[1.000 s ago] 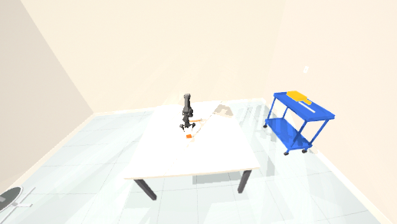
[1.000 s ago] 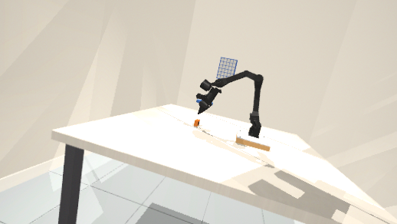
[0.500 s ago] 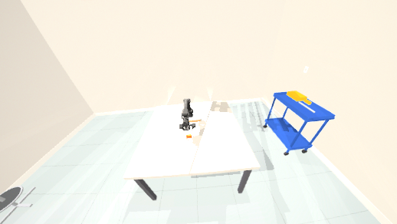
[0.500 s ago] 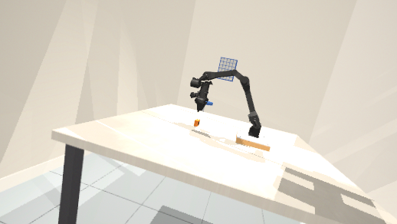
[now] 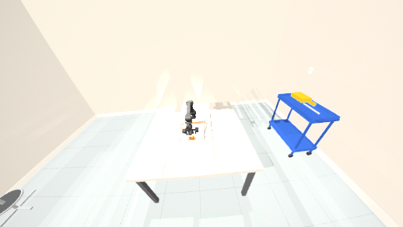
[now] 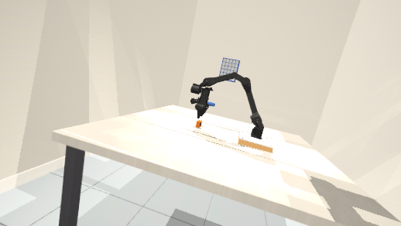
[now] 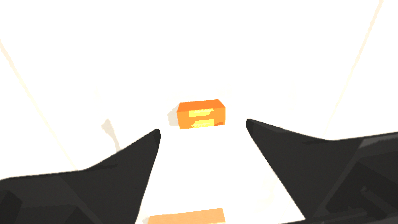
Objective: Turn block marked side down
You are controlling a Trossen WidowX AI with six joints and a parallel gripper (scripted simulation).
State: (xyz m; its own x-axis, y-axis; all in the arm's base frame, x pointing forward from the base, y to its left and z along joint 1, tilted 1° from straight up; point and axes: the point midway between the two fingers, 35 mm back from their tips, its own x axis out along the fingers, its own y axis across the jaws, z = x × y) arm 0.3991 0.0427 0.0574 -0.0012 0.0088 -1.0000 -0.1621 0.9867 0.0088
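Now: the orange block 1 cm behind my gripper tip and 5 cm below it.
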